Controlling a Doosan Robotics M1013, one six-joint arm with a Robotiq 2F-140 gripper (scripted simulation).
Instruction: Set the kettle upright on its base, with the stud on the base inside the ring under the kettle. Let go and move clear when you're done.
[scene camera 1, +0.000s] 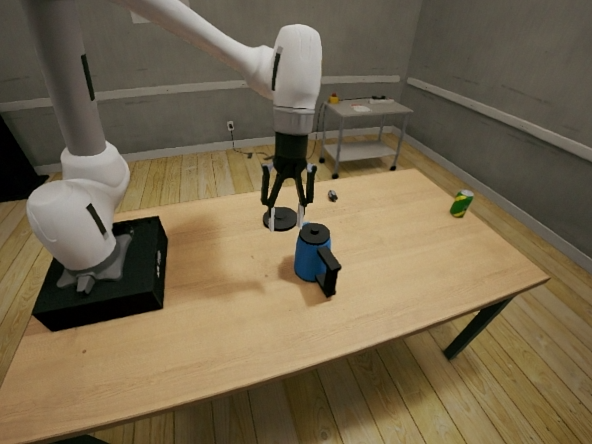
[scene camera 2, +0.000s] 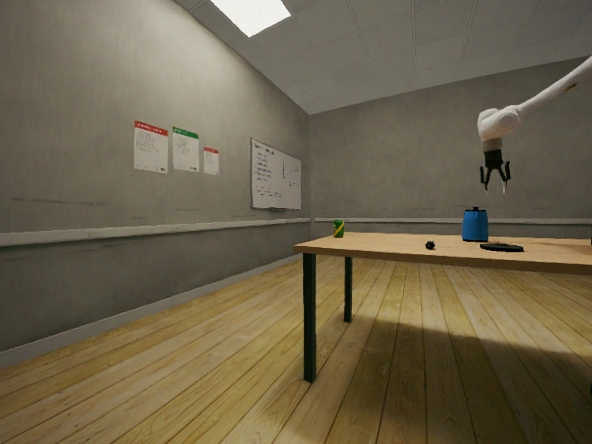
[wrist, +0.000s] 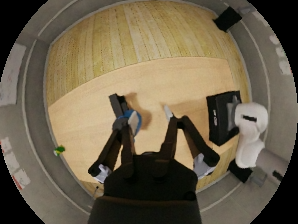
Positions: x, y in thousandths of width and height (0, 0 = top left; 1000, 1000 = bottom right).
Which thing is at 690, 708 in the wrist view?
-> The gripper.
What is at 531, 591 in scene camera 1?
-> A blue kettle.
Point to the gripper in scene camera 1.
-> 482, 515
